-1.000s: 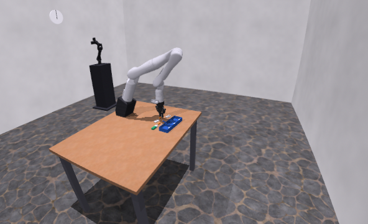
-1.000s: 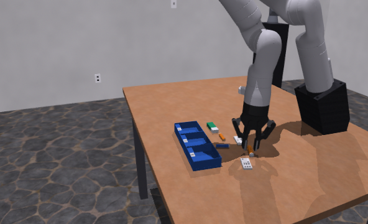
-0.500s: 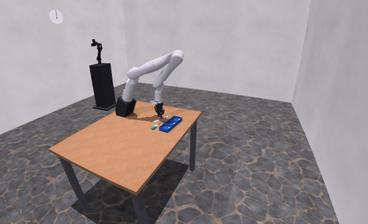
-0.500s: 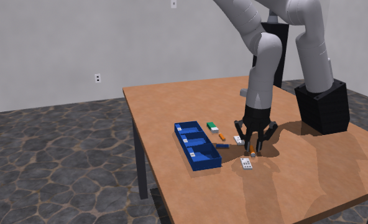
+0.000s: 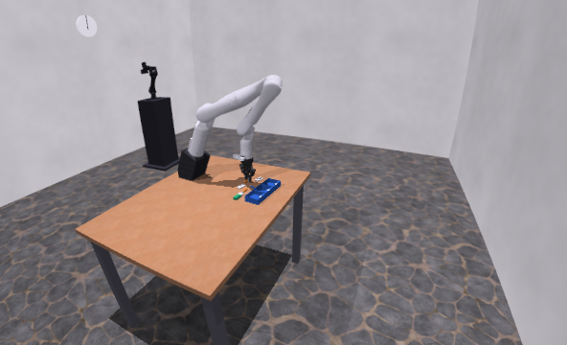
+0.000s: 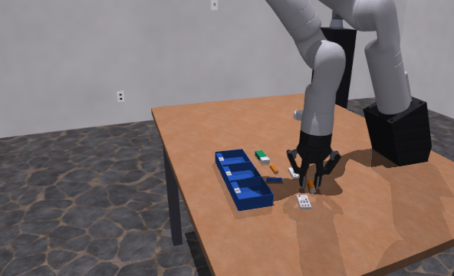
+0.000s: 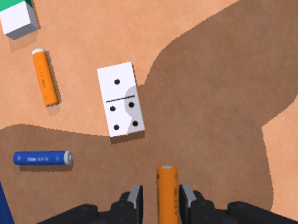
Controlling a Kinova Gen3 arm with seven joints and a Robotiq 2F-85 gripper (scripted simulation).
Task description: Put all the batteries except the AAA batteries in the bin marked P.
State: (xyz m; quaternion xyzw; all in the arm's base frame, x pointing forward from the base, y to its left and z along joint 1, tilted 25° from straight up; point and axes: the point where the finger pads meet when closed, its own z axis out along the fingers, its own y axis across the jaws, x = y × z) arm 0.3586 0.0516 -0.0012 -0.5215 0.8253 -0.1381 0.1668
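Now: the blue battery 70 mm to the right of my hand, 60 mm ahead of it and 20 mm below it. Also, from my hand: large orange battery (10 mm below); then small orange battery (120 mm to the right, 40 mm ahead, 20 mm below); then blue three-compartment bin (150 mm ahead, 100 mm to the right, 10 mm below).
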